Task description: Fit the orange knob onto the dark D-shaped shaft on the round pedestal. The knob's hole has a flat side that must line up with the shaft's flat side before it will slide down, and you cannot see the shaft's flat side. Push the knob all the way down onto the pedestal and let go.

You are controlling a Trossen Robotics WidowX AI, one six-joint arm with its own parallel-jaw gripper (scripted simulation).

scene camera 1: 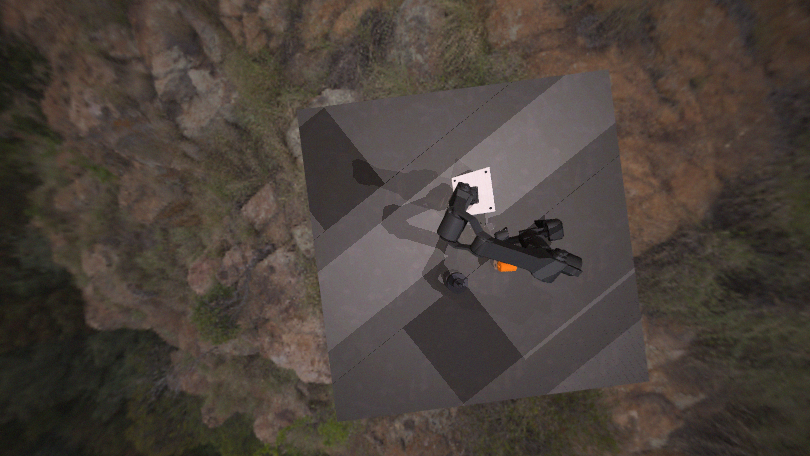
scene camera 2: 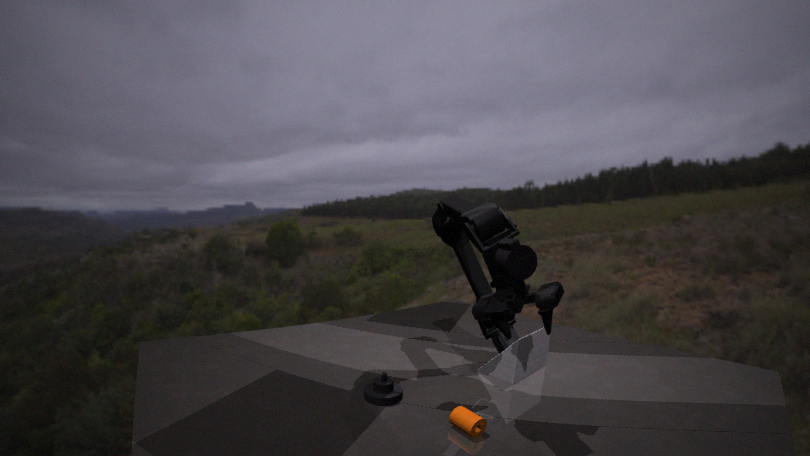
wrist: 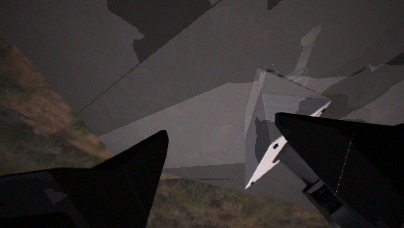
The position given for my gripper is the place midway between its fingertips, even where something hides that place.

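My gripper (scene camera 2: pixel 529 336), (scene camera 1: pixel 520 225), (wrist: pixel 220 126) is open, and it holds nothing. I can also see a dark shaft pedestal (scene camera 2: pixel 383 391).
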